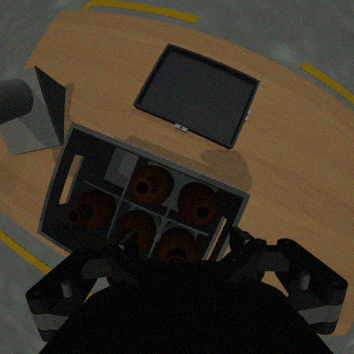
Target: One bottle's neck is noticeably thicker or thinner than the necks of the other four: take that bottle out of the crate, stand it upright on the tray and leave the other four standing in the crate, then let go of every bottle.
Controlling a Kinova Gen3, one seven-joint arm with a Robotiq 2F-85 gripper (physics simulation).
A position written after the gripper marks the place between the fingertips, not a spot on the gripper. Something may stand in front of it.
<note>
In view: the gripper (183, 239), a bottle (197, 203), a bottle (150, 185) and a bottle (146, 223).
</note>
